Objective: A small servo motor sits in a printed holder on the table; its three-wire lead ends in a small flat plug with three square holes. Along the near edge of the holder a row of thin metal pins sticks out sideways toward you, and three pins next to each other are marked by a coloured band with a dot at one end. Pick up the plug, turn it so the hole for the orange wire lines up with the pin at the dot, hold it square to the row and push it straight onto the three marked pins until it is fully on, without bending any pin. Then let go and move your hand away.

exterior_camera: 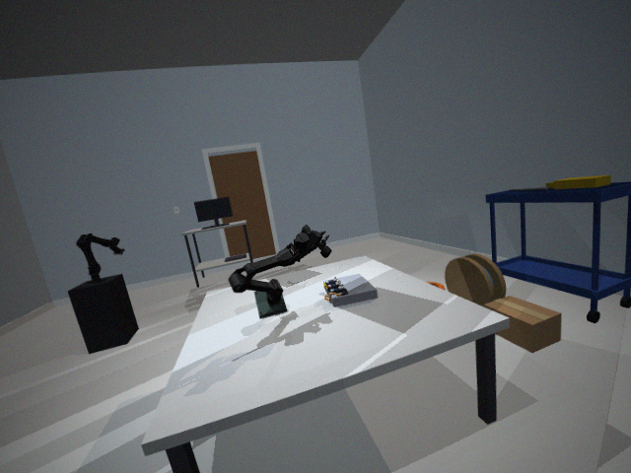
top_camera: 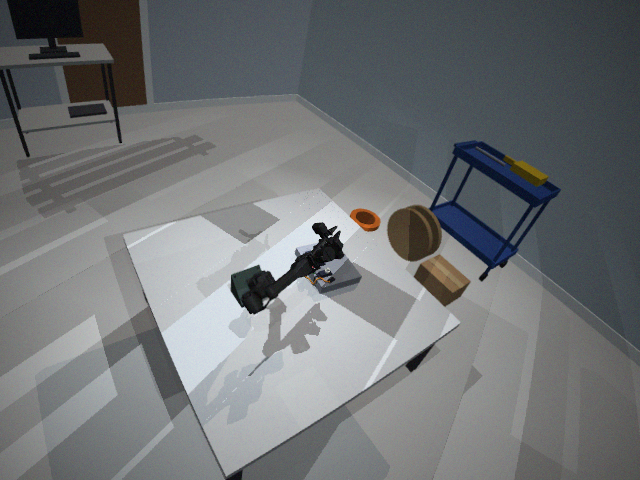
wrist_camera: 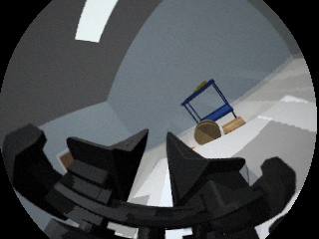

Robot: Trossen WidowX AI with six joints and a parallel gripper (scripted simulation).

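Right now the red band is 31 cm below my gripper tip, 8 cm to the left of it and 1 cm behind it. The rest, counted from my gripper tip: grey printed holder (36 cm below, 15 cm ahead, 8 cm to the left).
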